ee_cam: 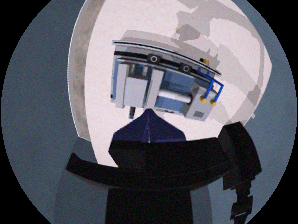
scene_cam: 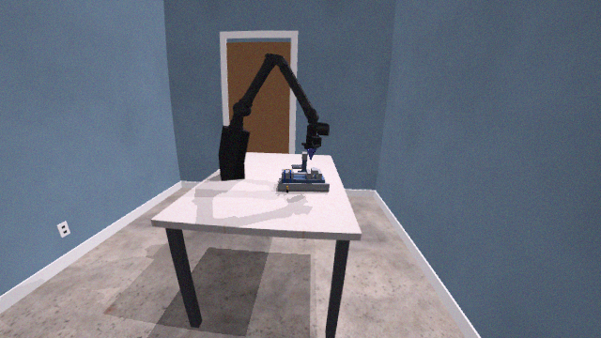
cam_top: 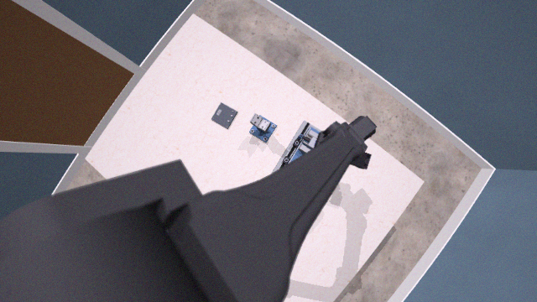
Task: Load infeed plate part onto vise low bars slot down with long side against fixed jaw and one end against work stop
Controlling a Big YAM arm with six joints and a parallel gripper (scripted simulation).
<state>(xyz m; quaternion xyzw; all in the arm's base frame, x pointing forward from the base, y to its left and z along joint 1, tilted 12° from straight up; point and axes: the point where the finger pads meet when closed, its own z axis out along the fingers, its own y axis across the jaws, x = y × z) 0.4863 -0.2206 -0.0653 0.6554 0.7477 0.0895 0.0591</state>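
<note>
My hand is 90 mm above the part and 30 mm short of it. Round my hand: dark square plate: 420 mm to the left, 170 mm below, 20 mm behind.
</note>
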